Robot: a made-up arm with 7 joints.
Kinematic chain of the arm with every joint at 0, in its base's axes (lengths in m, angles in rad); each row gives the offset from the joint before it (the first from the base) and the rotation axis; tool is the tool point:
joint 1: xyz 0 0.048 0 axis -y
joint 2: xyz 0 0.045 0 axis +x
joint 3: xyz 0 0 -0.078 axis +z
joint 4: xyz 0 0 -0.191 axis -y
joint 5: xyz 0 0 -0.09 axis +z
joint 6: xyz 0 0 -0.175 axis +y
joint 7: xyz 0 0 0 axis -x
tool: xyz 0 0 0
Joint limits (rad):
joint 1: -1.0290..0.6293
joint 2: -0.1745..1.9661
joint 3: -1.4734..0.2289
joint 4: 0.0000..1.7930
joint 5: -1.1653..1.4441
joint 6: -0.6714..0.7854
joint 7: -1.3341..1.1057
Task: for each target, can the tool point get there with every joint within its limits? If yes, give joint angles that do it. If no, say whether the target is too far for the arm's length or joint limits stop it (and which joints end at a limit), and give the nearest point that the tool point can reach.
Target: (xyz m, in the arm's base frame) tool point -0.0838 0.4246 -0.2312
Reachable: yes | joints -0.7619 1.6172 -1.1802 1.3740 -0.2854 -0.0395 -0.7392
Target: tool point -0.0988 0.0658 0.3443
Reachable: no: joint limits stop it (at a limit: joint 1, joint 2, joint 3, joint 4) | nearest point 0.1239 0.2648 0.2575 | short by 0.311 m
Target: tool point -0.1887 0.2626 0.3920
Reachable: no: joint limits stop it (at a limit: joint 1, joint 2, joint 3) | nearest point 0.0856 0.3995 0.2967 | short by 0.321 m
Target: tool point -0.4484 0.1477 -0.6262
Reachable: no: too far | nearest point -0.3101 0.1308 -0.4331 | short by 0.238 m
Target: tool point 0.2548 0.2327 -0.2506
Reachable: yes | joints 0.0234 0.8148 -0.3497 1.5384 0.5130 -0.0652 -1.0301
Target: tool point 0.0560 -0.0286 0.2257
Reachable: no: joint limits stop it (at a limit: joint 1, joint 2, joint 3, joint 4) | nearest point 0.1239 0.2648 0.2575 | short by 0.303 m
